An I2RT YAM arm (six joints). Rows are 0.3 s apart.
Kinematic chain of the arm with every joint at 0, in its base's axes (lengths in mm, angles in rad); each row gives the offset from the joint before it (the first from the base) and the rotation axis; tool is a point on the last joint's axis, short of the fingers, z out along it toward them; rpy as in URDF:
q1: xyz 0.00 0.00 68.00 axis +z
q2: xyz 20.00 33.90 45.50 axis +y
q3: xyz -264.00 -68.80 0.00 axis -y
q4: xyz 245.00 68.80 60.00 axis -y
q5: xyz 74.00 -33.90 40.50 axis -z
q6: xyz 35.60 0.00 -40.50 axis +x
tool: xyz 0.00 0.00 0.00 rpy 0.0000 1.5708 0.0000
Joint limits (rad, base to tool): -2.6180..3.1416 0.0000..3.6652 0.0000..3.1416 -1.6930..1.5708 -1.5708..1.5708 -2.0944..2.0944
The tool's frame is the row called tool.
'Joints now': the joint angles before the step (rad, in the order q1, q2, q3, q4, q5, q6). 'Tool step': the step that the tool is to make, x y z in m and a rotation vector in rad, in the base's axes. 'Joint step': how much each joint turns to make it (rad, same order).
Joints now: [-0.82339 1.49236 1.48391 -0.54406 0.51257 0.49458]
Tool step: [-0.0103 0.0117 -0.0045 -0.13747 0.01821 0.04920]
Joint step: [0.00192 -0.09971 -0.16288 0.21787 0.00686 -0.13412]
